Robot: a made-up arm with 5 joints.
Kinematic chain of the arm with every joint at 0, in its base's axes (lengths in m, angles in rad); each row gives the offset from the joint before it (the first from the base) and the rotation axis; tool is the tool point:
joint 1: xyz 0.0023 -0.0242 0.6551 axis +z
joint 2: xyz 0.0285 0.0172 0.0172 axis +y
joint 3: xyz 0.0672 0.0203 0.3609 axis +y
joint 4: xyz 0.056 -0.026 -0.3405 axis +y
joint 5: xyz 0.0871 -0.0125 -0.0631 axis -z
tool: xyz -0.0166 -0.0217 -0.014
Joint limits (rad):
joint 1: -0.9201..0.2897
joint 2: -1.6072..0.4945
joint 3: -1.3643..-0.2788
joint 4: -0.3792..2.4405
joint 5: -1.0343..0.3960
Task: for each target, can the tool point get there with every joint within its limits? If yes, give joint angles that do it. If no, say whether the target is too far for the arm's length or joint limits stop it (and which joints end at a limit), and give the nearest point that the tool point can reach.
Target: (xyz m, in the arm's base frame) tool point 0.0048 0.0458 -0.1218
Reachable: no: joint limits stop it (at a limit: joint 1, joint 2, joint 3, joint 5) | nearest point 0.2067 0.0092 0.4945 | short by 0.650 m
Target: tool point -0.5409 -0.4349 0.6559
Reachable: no: joint limits stop it (at a limit: joint 1, joint 2, joint 3, joint 4, joint 5) | nearest point -0.4150 -0.1761 1.1266 | short by 0.552 m
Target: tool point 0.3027 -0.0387 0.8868
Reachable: yes | joints 0.0446 -0.6701 -0.4442 0.4512 -0.4656
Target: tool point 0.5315 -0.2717 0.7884
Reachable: yes | joints -0.3902 0.2289 -1.2075 0.9726 -0.8870
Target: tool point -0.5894 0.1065 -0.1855
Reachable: no: too far | nearest point 0.0775 -0.1665 0.5203 | short by 1.009 m
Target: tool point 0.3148 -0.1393 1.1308
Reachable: yes | joints -0.2793 -0.5524 -1.0934 0.5021 -0.1163
